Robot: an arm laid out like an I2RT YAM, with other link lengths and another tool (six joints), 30 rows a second.
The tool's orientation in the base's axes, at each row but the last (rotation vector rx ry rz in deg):
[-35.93 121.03 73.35]
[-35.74 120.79 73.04]
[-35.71 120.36 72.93]
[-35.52 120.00 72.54]
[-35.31 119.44 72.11]
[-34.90 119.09 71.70]
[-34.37 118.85 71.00]
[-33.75 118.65 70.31]
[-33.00 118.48 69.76]
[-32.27 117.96 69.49]
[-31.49 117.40 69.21]
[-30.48 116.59 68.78]
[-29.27 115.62 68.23]
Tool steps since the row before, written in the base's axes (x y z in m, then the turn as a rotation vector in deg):
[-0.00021 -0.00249 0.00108 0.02 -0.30 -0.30]
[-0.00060 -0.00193 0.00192 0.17 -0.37 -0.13]
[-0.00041 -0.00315 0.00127 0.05 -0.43 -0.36]
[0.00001 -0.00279 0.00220 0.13 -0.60 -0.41]
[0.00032 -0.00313 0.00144 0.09 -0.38 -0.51]
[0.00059 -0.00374 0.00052 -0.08 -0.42 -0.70]
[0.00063 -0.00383 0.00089 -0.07 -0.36 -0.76]
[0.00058 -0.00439 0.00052 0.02 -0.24 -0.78]
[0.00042 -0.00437 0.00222 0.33 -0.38 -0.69]
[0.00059 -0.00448 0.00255 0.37 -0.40 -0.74]
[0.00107 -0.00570 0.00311 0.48 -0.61 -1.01]
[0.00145 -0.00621 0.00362 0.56 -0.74 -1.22]
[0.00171 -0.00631 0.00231 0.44 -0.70 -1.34]
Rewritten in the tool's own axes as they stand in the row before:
[-0.00036 -0.00025 -0.00269 0.22 -0.33 -0.15]
[-0.00073 0.00075 -0.00258 0.00 -0.35 -0.24]
[-0.00033 -0.00030 -0.00339 0.25 -0.44 -0.24]
[-0.00133 0.00013 -0.00329 0.24 -0.60 -0.36]
[-0.00102 -0.00071 -0.00323 0.33 -0.54 -0.14]
[-0.00054 -0.00173 -0.00336 0.58 -0.56 -0.15]
[-0.00085 -0.00161 -0.00354 0.62 -0.57 -0.07]
[-0.00056 -0.00210 -0.00390 0.56 -0.59 0.07]
[-0.00173 -0.00101 -0.00449 0.29 -0.80 0.01]
[-0.00214 -0.00101 -0.00462 0.30 -0.87 0.02]
[-0.00293 -0.00160 -0.00567 0.43 -1.20 -0.03]
[-0.00368 -0.00184 -0.00607 0.53 -1.44 -0.05]
[-0.00302 -0.00288 -0.00554 0.70 -1.41 -0.03]

